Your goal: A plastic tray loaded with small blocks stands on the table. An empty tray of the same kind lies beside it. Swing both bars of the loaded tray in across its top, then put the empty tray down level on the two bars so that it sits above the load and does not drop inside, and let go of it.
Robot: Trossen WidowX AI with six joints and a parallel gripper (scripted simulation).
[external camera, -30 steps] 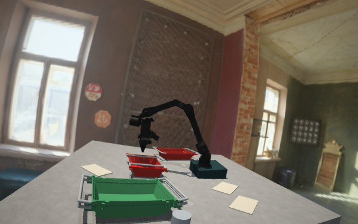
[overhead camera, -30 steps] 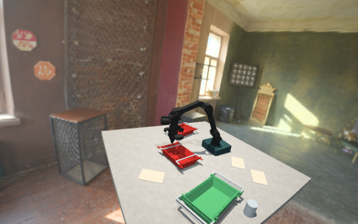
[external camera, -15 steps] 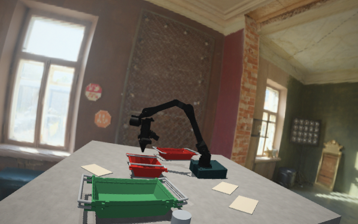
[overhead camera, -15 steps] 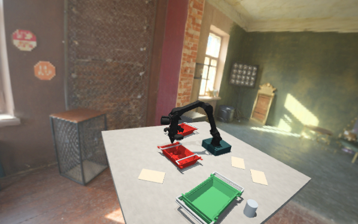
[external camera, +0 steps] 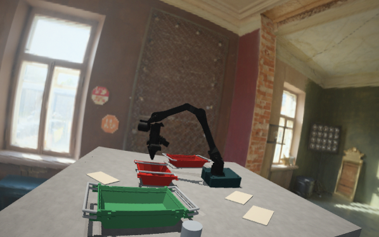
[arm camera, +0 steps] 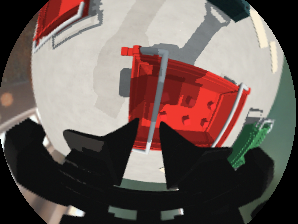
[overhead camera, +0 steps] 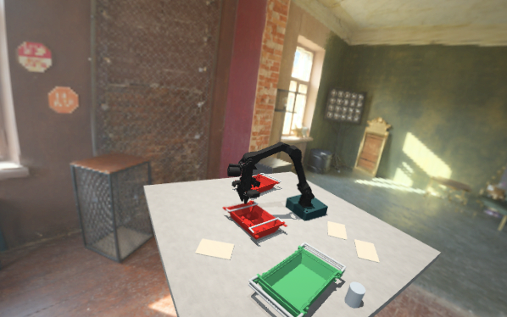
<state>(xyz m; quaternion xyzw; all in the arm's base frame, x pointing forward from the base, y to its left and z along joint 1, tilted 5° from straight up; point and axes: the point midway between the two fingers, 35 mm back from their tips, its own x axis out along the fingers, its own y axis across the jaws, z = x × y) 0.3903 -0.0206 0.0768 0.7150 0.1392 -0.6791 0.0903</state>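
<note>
My gripper tip is 360 mm to the left of the red tray, 210 mm past it and 40 mm above it.
</note>
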